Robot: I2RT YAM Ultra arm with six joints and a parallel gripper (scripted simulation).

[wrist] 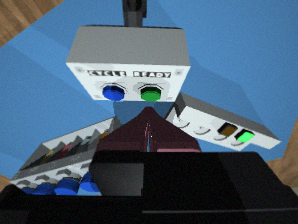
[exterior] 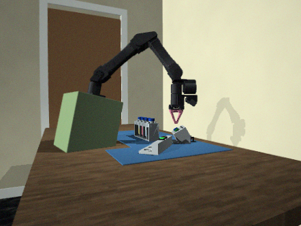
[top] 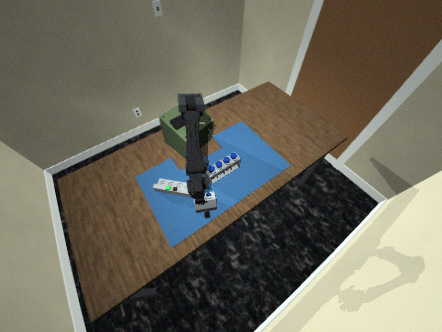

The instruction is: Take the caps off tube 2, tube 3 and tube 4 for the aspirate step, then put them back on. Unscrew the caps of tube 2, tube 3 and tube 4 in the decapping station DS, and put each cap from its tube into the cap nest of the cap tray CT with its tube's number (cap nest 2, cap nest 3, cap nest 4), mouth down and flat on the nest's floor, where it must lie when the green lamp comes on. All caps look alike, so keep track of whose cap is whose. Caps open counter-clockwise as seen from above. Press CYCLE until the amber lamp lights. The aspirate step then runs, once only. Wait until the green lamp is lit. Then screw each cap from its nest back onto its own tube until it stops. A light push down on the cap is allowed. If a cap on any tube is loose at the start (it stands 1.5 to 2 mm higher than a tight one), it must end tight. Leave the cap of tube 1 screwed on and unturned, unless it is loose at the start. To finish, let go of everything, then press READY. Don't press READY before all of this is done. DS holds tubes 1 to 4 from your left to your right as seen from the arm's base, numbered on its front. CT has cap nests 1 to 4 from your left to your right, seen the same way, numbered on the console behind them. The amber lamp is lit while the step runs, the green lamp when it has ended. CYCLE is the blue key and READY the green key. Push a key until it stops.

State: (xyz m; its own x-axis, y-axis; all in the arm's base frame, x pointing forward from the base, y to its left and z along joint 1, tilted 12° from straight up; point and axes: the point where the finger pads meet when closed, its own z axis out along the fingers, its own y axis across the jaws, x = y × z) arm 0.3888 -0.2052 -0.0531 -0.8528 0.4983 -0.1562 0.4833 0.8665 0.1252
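Now: the green key 40 mm below my hand. Also, from my hand: blue cycle key (40 mm below, 30 mm to the left, 20 mm ahead); then key box (50 mm below, 30 mm ahead, 10 mm to the left).
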